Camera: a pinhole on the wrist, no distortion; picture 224 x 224 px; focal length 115.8 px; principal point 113.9 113.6 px. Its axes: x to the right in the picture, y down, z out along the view. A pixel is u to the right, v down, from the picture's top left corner.
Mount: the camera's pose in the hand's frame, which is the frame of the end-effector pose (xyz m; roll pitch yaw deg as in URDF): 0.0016 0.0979 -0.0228 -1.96 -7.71 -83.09
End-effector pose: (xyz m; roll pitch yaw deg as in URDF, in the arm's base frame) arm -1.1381 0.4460 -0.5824 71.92 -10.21 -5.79
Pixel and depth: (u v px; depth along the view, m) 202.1 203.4 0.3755
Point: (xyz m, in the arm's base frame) -0.8570 0.0261 -0.5002
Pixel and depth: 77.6 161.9 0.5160
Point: -1.0545 0.1087 -0.0758
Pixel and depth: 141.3 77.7 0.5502
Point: -1.3632 -0.0443 -0.4171
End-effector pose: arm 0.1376 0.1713 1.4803 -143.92 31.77 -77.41
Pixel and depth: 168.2 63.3 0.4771
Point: 0.4100 0.5659 1.2752
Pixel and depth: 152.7 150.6 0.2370
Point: 0.2081 0.2236 1.2509
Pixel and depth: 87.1 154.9 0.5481
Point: 0.1377 0.3238 0.8786
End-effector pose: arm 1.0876 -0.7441 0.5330 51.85 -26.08 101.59
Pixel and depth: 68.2 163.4 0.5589
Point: 1.2292 -0.7945 1.2012
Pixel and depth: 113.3 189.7 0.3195
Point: 1.1951 -0.6630 0.9050
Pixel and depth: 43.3 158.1 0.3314
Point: 1.1026 -0.8422 0.9854
